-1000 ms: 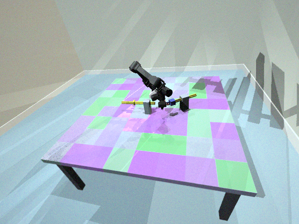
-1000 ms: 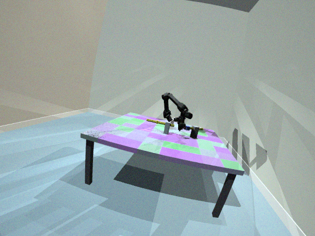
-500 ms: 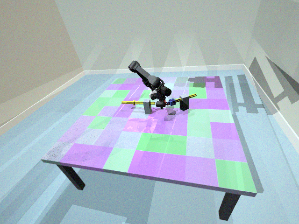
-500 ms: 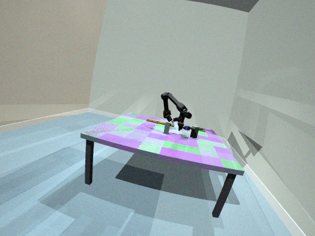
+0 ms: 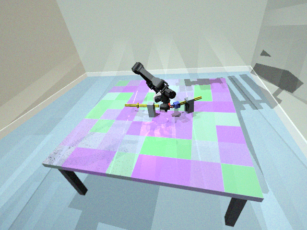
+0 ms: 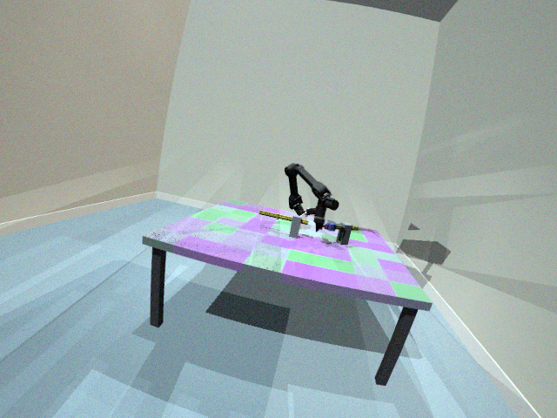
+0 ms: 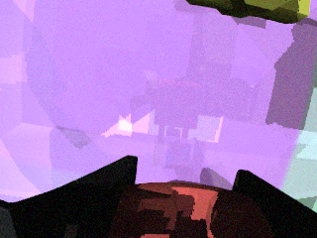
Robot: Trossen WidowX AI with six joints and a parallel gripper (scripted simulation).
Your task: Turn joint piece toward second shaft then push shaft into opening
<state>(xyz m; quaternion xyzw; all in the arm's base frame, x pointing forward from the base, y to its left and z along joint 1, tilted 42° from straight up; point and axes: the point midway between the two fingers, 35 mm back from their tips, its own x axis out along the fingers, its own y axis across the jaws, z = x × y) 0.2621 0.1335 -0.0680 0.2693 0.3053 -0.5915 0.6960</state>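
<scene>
Now: gripper tip 4 cm below the joint piece and 2 cm to the right of it.
</scene>
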